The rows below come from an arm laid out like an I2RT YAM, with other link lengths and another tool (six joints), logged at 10 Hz.
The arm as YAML. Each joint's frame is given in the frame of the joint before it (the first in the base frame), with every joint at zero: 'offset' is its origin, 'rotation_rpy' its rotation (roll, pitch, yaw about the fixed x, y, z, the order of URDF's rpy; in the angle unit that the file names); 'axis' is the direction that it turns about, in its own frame. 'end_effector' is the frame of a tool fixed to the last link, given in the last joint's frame.
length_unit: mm
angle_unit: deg
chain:
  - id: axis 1
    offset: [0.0, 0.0, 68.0]
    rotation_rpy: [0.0, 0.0, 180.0]
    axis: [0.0, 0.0, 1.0]
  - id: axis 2
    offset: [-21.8, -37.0, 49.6]
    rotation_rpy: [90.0, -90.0, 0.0]
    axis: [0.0, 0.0, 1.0]
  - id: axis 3
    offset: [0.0, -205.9, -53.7]
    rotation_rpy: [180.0, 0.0, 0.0]
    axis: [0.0, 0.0, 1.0]
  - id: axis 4
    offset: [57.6, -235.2, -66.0]
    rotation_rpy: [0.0, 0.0, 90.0]
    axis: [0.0, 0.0, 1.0]
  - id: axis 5
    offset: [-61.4, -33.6, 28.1]
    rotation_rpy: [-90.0, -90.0, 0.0]
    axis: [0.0, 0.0, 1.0]
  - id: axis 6
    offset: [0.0, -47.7, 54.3]
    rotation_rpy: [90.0, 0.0, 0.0]
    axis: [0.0, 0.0, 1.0]
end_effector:
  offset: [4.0, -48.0, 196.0]
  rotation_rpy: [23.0, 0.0, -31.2]
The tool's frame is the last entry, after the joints.
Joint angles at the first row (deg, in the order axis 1, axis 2, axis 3, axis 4, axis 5, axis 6):
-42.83, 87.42, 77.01, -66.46, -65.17, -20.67
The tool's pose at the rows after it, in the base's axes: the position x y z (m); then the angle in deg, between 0 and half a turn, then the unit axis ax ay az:
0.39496 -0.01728 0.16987 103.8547 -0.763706 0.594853 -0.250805
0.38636 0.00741 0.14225 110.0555 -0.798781 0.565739 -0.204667
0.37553 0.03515 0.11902 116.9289 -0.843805 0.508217 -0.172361
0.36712 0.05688 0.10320 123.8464 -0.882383 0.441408 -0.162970
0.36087 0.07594 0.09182 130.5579 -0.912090 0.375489 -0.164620
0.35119 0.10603 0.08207 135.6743 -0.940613 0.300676 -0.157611
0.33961 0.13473 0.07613 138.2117 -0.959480 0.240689 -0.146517
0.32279 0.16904 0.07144 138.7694 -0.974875 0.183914 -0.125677
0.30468 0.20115 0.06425 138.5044 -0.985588 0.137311 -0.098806
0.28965 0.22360 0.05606 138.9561 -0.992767 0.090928 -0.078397
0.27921 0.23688 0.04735 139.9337 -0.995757 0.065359 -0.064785
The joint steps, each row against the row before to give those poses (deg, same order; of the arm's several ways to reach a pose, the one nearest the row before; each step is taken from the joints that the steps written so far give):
3.67, -0.03, 0.00, -0.76, 6.69, -0.37
5.71, -0.04, 0.00, -1.36, 7.50, -0.24
7.34, -0.65, 0.03, -0.41, 8.30, -0.61
7.72, -1.25, -0.01, 0.83, 8.51, 0.02
8.21, -1.14, 0.00, 1.29, 8.63, 0.77
9.45, -0.21, -0.01, 0.92, 7.19, 0.35
7.34, 0.19, -0.03, 0.35, 3.94, -0.03
6.91, 0.55, 0.00, 0.08, 1.44, -0.06
5.79, 1.38, 0.00, 0.40, -0.05, 0.00
4.37, 1.53, 0.00, 0.56, 0.40, -1.23
3.22, 1.48, 0.00, 0.53, 0.85, -0.02

